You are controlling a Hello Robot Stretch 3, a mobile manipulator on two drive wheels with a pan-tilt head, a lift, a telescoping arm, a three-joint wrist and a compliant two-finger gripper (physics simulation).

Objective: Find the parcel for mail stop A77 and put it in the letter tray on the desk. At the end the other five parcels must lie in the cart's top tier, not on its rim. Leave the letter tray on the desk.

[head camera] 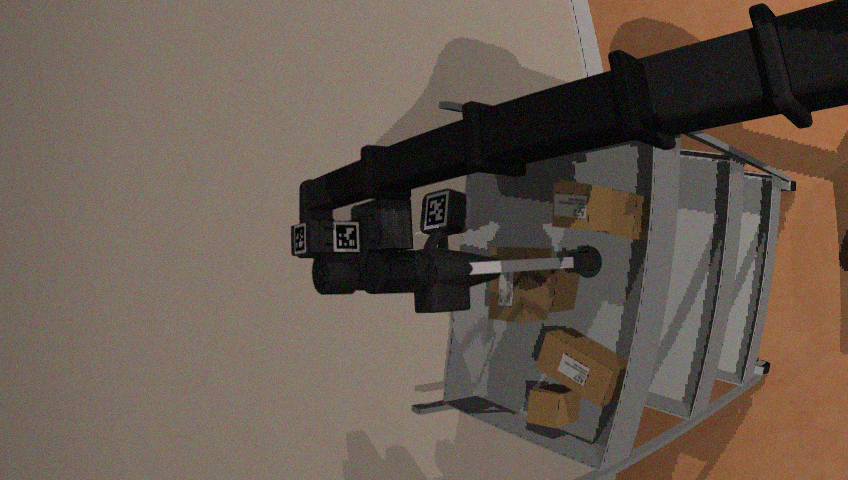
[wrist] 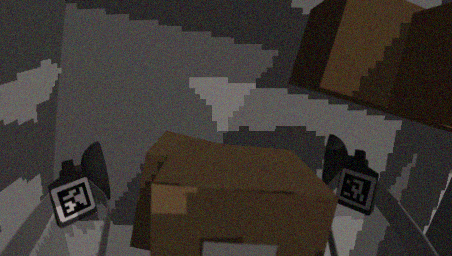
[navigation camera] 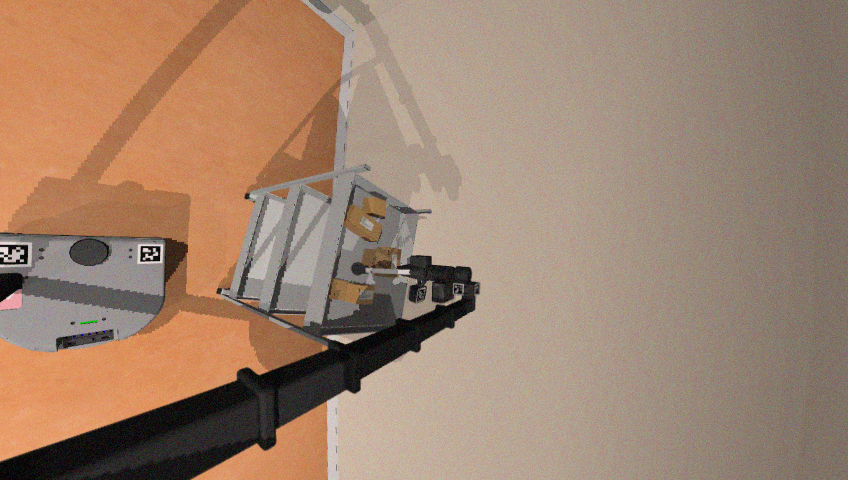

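My gripper is open and points down into the cart's top tier. Its fingertips stand on either side of a brown parcel, apart from it in the wrist view. A white label's edge shows at the bottom of the wrist view, but its text cannot be read. Another parcel sits close against that one, partly hidden. A labelled parcel pair lies to one side. A labelled parcel and a smaller parcel lie opposite. The letter tray and desk do not show.
The grey cart has raised walls around its top tier and two lower tiers. My telescoping arm passes over one end of the cart. My wheeled base stands at the left of the navigation view, beyond the lower tiers.
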